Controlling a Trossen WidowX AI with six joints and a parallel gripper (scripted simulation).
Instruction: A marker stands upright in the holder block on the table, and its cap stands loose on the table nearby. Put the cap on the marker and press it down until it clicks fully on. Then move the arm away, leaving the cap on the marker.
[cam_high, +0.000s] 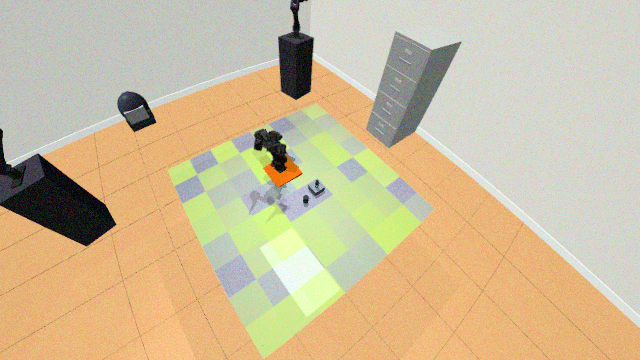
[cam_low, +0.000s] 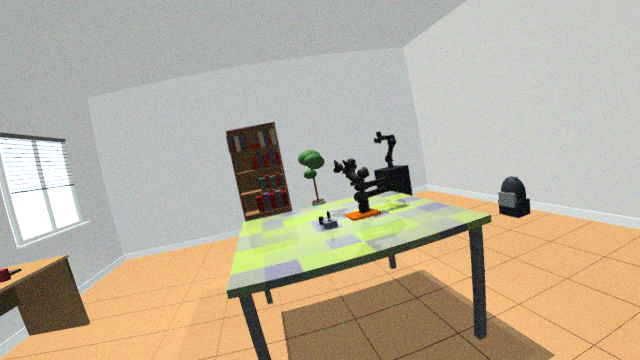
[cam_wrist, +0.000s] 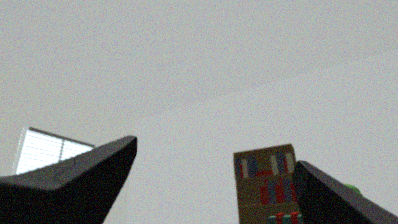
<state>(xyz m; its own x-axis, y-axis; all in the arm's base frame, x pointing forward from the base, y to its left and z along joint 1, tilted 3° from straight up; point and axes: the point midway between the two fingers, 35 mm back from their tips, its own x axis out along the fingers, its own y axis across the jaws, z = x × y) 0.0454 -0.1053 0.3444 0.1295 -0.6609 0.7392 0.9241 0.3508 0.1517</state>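
Now: the dark marker cap 240 mm ahead of my gripper tip, 80 mm to the left of it and 350 mm below it. The rest, counted from my gripper tip: holder block (230 mm ahead, 190 mm to the left, 360 mm below).
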